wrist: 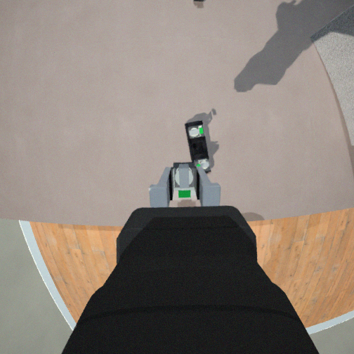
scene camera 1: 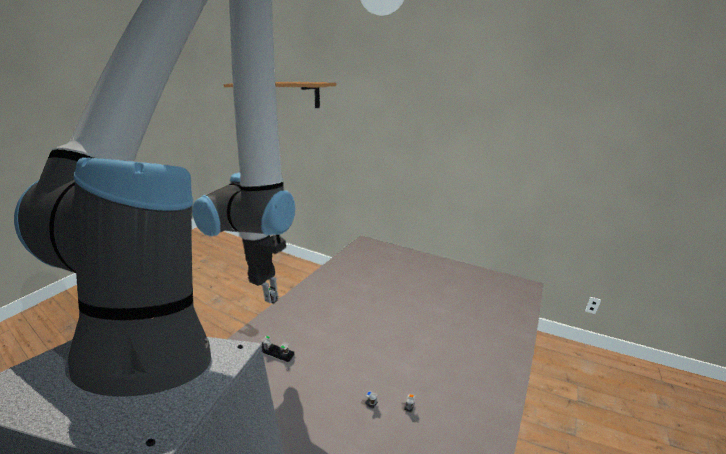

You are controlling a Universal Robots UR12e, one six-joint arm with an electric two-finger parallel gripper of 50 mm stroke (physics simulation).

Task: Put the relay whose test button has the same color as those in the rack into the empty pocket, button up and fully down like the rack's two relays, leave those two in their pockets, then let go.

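Places are measured from the arm's base along level axes (x ahead, y left, z up), in centimetres.
Where they show: gripper, fingertip midpoint: point(scene camera 1: 271, 299); arm's base at its link origin: point(scene camera 1: 143, 361).
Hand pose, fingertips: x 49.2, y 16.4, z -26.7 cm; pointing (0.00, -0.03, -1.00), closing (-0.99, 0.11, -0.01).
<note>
Each offset is from my fingertips to the top centre of the thing. Level surfaces: height alone.
My gripper point(scene camera 1: 270, 296) point(wrist: 183, 176) is shut on a relay {dx +0.0, dy -0.1, dz +3.4 cm} point(scene camera 1: 272, 293) point(wrist: 184, 176) with a green test button, which faces up in the wrist view. It holds the relay in the air, above and beside the rack. The black rack {dx -3.2, dy -1.7, dz -16.0 cm} point(scene camera 1: 276, 353) point(wrist: 194, 123) lies on the table. One green-button relay {dx -3.4, dy +1.5, dz -13.4 cm} point(scene camera 1: 266, 343) point(wrist: 194, 132) and another green-button relay {dx -3.1, dy -4.9, dz -13.4 cm} point(scene camera 1: 284, 350) point(wrist: 203, 164) stand in its end pockets. The empty pocket point(wrist: 198, 148) is between them. The fingers partly cover the nearer end of the rack in the wrist view.
A relay with a blue button {dx -8.4, dy -35.4, dz -13.9 cm} point(scene camera 1: 372, 399) and a relay with an orange button {dx -5.5, dy -45.1, dz -13.9 cm} point(scene camera 1: 410, 403) stand on the table {dz -18.3 cm} point(scene camera 1: 428, 321), away from the rack. The grey robot pedestal point(scene camera 1: 224, 385) adjoins the table near the rack. A small dark edge of something shows at the wrist view's top.
</note>
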